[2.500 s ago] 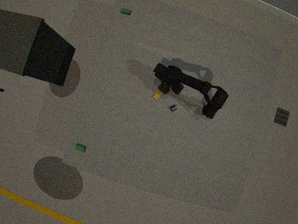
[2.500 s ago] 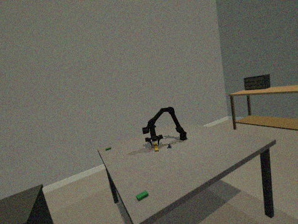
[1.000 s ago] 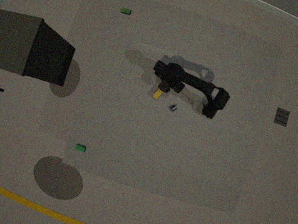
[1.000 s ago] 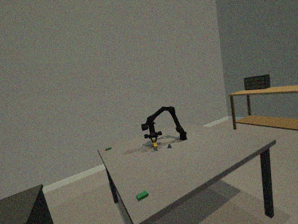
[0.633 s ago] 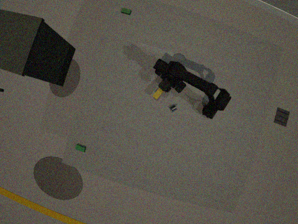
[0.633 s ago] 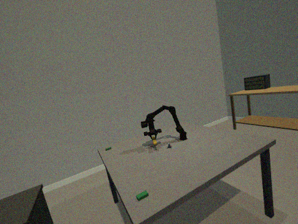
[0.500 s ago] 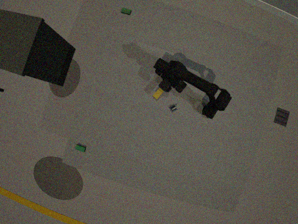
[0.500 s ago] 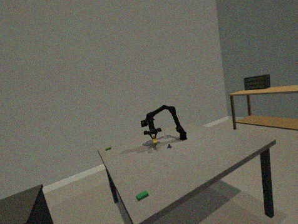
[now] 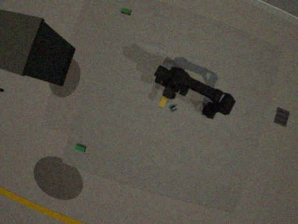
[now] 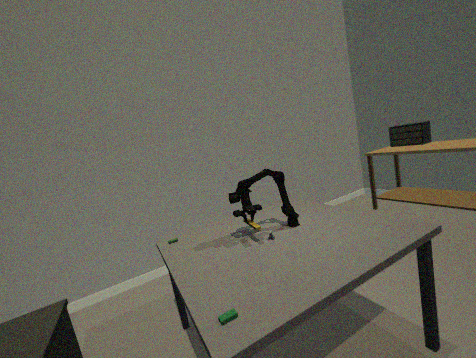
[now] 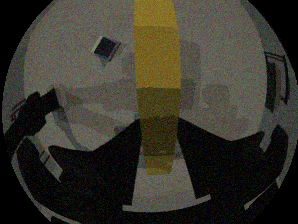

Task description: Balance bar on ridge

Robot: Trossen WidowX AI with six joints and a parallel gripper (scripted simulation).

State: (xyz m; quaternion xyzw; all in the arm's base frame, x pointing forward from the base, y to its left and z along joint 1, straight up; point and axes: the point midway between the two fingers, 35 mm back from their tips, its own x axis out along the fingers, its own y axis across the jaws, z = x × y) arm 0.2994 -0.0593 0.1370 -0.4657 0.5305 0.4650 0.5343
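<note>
The yellow bar lies 3 cm to the left of my gripper tip.
</note>
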